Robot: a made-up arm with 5 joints.
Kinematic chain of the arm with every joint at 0, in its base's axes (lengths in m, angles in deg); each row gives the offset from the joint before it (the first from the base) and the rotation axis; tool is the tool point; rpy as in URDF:
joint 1: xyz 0 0 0.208 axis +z
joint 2: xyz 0 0 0 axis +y
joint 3: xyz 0.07 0 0.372 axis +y
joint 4: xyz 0.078 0 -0.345 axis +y
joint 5: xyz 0.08 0 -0.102 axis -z
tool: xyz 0 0 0 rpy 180 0 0
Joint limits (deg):
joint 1: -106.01..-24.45
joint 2: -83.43..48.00
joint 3: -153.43..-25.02
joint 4: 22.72..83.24
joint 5: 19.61..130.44
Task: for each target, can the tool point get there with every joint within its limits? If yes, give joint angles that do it. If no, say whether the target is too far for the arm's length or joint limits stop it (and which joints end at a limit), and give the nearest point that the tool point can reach.
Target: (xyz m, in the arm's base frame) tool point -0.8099 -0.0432 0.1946
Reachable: no: joint limits stop it (at a limit: joint 1, joint 2, joint 3, joint 4) | nearest point -0.7433 0.3380 0.4829 | short by 0.483 m
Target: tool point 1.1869 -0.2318 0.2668
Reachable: no: too far | nearest point 0.7286 -0.3313 0.3277 | short by 0.473 m
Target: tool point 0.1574 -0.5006 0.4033
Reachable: yes | joints -72.54 3.25 -67.85 59.56 83.09
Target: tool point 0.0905 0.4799 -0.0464
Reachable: no: joint limits stop it (at a limit: joint 1, joint 2, joint 3, joint 4) | nearest point 0.1276 -0.0580 0.0085 | short by 0.542 m
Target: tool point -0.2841 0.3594 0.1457
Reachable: no: joint limits stop it (at a limit: joint 2, joint 3, joint 4) | nearest point -0.5064 0.6406 0.4829 | short by 0.492 m
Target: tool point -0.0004 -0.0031 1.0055
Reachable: yes | joints -96.51 -32.07 -126.47 59.24 98.04
